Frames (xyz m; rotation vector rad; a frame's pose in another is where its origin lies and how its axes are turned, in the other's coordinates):
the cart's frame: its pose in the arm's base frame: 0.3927 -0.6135 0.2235 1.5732 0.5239 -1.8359
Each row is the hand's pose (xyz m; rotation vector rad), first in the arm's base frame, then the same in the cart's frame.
Working: the arm's base frame: its pose in the cart's frame: 0.1080 -0.7328 -0.1786 -1.5732 -0.5239 1.8359

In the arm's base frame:
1: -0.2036 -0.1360 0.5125 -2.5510 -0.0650 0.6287
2: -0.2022 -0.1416 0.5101 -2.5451 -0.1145 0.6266
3: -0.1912 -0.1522 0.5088 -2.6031 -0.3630 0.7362
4: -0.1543 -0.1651 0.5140 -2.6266 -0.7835 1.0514
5: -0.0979 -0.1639 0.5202 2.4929 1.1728 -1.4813
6: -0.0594 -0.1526 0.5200 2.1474 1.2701 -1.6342
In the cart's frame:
1: -0.3483 -0.7214 0.1594 1.1135 1.3140 -0.1828
2: -0.3448 -0.7167 0.1617 1.0855 1.3265 -0.2112
3: -0.3419 -0.7017 0.1608 0.8680 1.2884 -0.2699
4: -0.3465 -0.6662 0.1443 0.5109 1.1085 -0.3646
5: -0.3564 -0.6268 0.1046 0.1848 0.8224 -0.4493
6: -0.3611 -0.6079 0.0695 -0.0019 0.6119 -0.4815

